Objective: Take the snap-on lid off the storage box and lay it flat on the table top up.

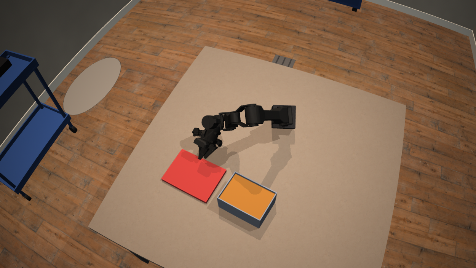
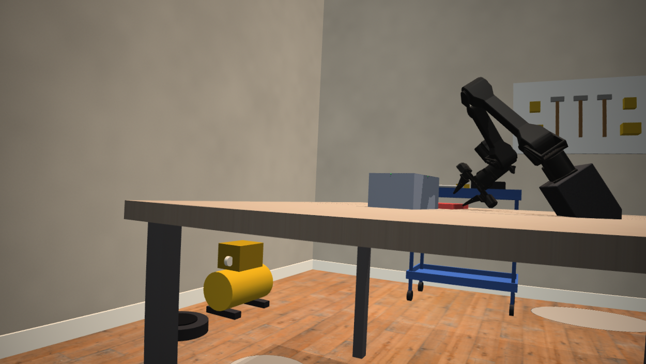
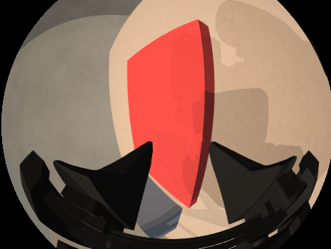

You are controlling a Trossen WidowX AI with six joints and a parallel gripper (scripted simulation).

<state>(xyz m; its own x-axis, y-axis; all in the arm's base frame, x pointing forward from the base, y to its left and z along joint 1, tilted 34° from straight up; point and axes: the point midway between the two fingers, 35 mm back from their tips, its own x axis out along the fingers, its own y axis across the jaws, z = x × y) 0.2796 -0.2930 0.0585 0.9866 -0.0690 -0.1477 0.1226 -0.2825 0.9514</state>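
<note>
Right now the red lid is 11 cm ahead of my hand, 1 cm to the right of it and 4 cm below it. Also, from my hand: storage box: 14 cm ahead, 27 cm to the left.
</note>
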